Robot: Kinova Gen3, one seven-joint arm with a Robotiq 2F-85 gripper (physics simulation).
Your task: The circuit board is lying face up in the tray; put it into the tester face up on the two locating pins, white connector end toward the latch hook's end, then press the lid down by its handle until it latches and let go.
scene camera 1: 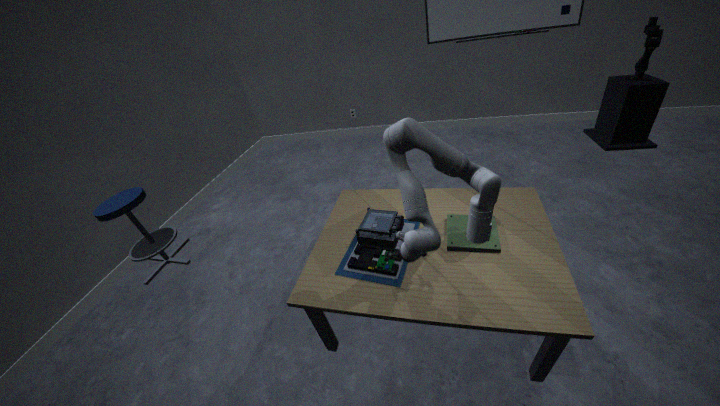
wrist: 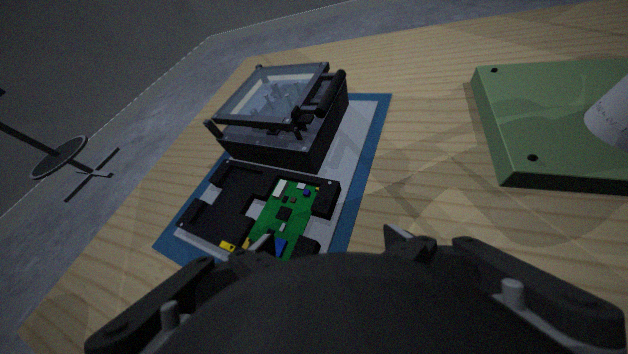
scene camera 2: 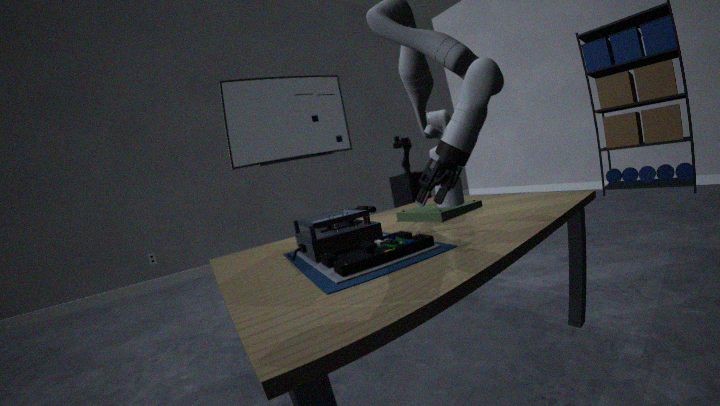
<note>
The gripper is open and holds nothing. Also in view: a green circuit board. Further things: a clear lid.
The gripper is seen too in the wrist view.
</note>
